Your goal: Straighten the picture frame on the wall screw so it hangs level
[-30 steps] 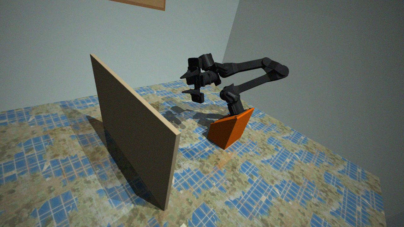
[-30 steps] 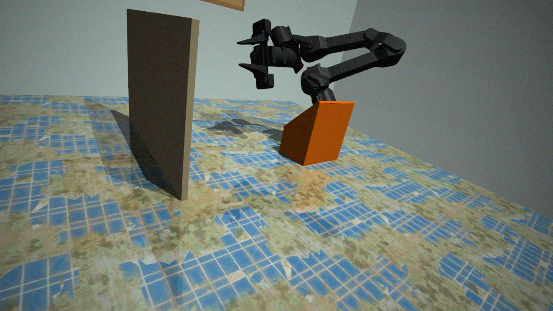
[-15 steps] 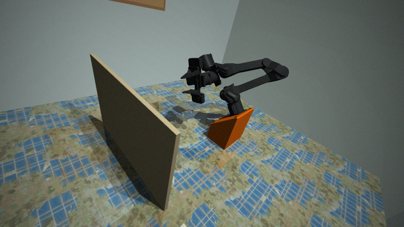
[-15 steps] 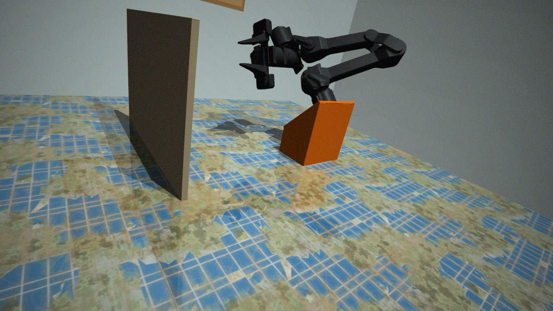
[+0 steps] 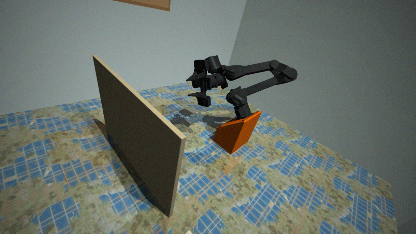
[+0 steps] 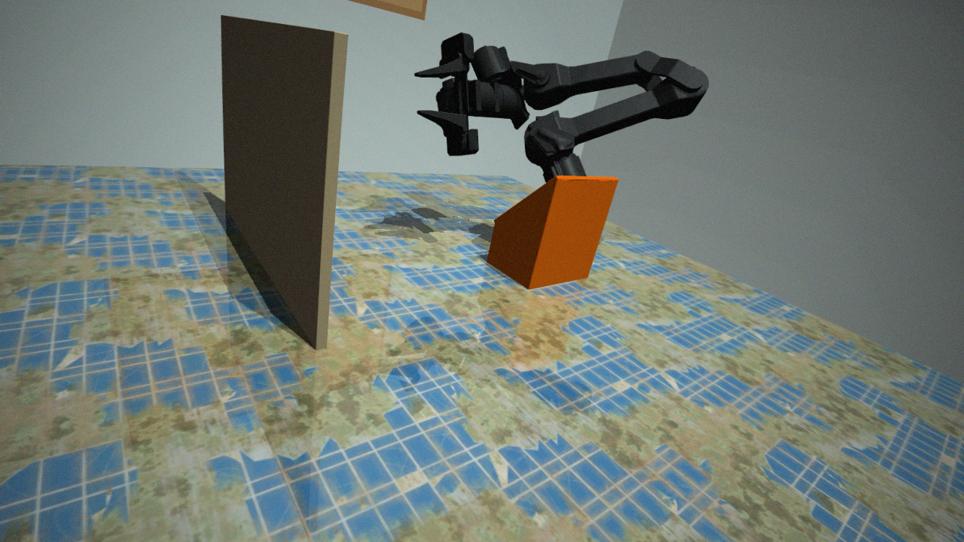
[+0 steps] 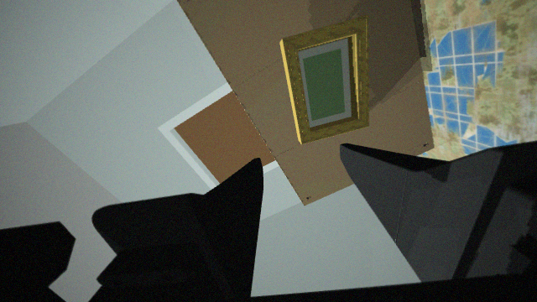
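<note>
My gripper tip is now 210 mm short of the picture frame, 90 mm above it and 30 mm to the right of it. The rest, counted from my gripper tip: wall panel: 220 mm ahead, 100 mm below, 30 mm to the left.
</note>
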